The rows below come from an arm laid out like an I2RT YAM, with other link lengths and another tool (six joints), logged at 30 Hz.
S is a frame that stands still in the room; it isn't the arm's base.
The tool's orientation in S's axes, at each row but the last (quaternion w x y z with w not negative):
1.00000, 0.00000, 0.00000, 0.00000
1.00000, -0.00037, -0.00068, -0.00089
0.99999, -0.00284, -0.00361, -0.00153
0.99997, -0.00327, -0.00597, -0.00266
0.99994, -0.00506, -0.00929, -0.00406
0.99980, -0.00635, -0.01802, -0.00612
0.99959, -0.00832, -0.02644, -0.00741
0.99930, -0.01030, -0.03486, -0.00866
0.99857, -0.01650, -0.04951, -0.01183
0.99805, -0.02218, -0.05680, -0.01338
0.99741, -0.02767, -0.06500, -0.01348
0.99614, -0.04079, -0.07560, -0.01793
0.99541, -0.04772, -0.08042, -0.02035
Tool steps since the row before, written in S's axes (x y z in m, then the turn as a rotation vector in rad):
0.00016, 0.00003, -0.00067, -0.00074, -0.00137, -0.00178
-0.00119, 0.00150, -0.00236, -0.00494, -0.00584, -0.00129
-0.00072, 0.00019, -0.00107, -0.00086, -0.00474, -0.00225
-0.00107, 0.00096, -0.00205, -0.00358, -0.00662, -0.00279
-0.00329, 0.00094, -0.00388, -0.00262, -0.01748, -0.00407
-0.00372, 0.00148, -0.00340, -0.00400, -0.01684, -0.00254
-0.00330, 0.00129, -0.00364, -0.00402, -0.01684, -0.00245
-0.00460, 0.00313, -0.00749, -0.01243, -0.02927, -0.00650
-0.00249, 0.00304, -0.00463, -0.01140, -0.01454, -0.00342
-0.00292, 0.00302, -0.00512, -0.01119, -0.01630, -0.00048
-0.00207, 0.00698, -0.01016, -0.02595, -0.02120, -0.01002
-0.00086, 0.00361, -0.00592, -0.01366, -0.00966, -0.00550
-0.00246, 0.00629, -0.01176, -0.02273, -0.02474, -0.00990
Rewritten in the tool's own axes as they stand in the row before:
0.00016, 0.00003, -0.00067, -0.00074, -0.00137, -0.00178
-0.00120, 0.00150, -0.00236, -0.00493, -0.00585, -0.00129
-0.00073, 0.00019, -0.00106, -0.00086, -0.00473, -0.00227
-0.00110, 0.00097, -0.00203, -0.00358, -0.00662, -0.00279
-0.00337, 0.00095, -0.00381, -0.00255, -0.01746, -0.00420
-0.00386, 0.00148, -0.00324, -0.00389, -0.01686, -0.00261
-0.00351, 0.00130, -0.00344, -0.00390, -0.01686, -0.00252
-0.00516, 0.00320, -0.00708, -0.01237, -0.02935, -0.00624
-0.00300, 0.00312, -0.00426, -0.01136, -0.01471, -0.00277
-0.00356, 0.00315, -0.00461, -0.01077, -0.01658, 0.00004
-0.00354, 0.00745, -0.00939, -0.02653, -0.02142, -0.00778
-0.00186, 0.00402, -0.00540, -0.01405, -0.00976, -0.00419
-0.00454, 0.00722, -0.01055, -0.02321, -0.02479, -0.00856

